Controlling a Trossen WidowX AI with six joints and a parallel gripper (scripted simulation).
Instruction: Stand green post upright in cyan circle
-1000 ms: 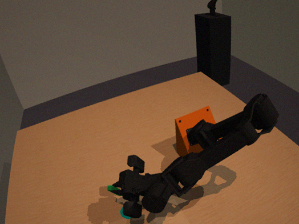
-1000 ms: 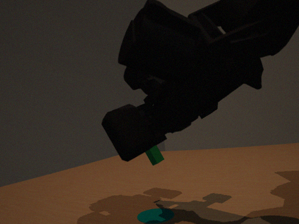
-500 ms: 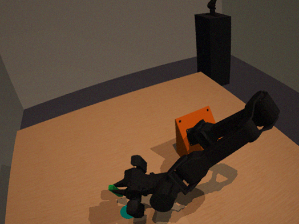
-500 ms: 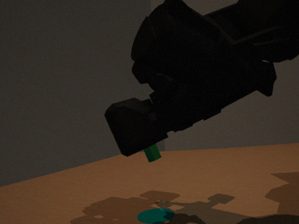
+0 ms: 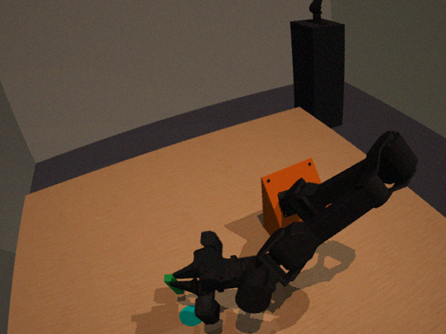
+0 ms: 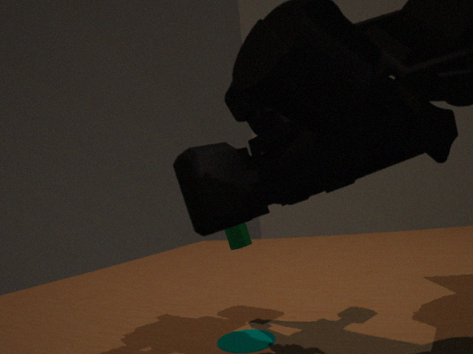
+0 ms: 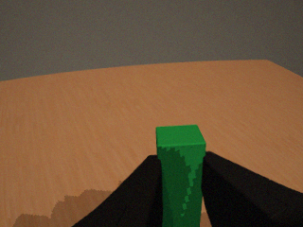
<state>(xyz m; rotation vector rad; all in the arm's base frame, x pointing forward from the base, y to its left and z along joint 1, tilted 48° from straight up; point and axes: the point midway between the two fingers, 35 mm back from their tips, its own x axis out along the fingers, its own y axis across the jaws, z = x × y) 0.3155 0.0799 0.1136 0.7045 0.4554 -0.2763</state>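
My gripper tip is 10 mm past the cyan circle, 10 mm to the right of it and 150 mm above it. The rest, counted from my gripper tip: green post (20 mm below).
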